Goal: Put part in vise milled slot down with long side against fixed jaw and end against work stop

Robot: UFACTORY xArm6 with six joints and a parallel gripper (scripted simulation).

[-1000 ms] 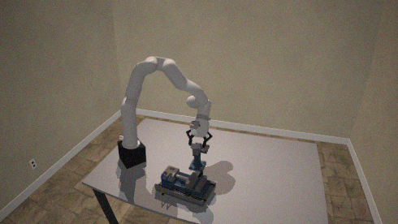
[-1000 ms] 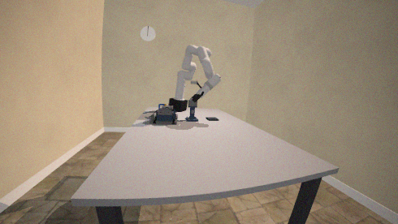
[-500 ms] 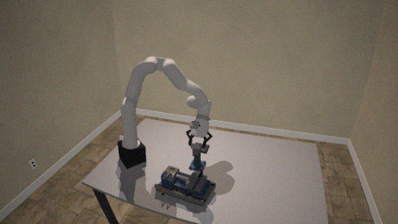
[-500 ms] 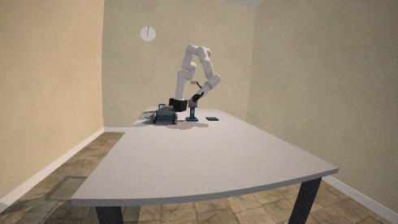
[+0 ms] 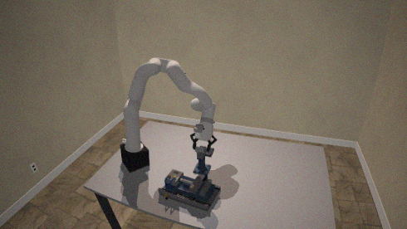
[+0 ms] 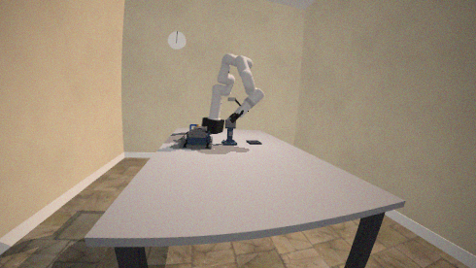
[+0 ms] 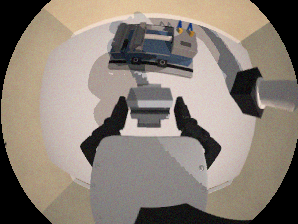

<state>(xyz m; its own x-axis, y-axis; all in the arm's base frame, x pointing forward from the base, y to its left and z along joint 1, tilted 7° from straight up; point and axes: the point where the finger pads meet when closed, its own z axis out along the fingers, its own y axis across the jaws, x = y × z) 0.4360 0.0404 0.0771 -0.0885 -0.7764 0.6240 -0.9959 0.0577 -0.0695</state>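
Right now the part is right at my hand. The rest, counted from my hand: vise (1 cm behind, 21 cm to the right, 12 cm below); dark infeed plate (2 cm behind, 18 cm to the left, 16 cm below).
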